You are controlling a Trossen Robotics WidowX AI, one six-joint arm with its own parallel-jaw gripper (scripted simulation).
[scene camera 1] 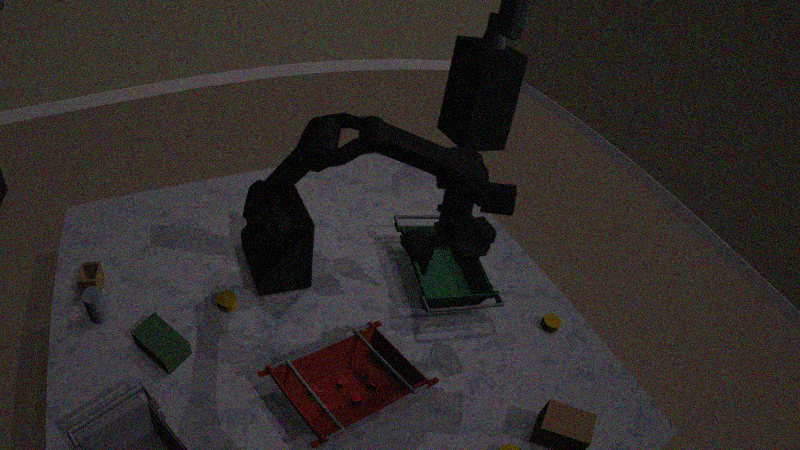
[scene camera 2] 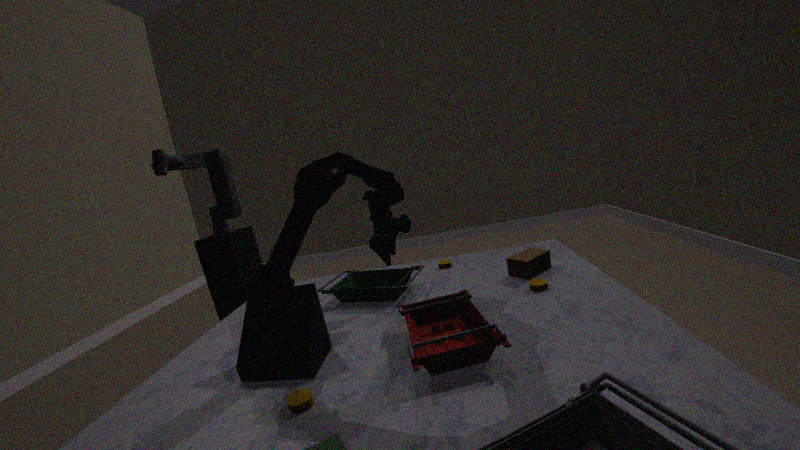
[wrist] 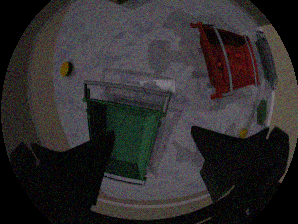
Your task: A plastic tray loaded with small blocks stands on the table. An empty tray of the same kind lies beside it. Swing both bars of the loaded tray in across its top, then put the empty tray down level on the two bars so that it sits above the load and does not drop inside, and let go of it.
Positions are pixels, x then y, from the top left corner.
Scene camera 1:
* my gripper: 442, 269
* green tray: 447, 286
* green block: 163, 344
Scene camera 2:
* my gripper: 391, 260
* green tray: 375, 285
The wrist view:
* my gripper: 153, 132
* green tray: 135, 128
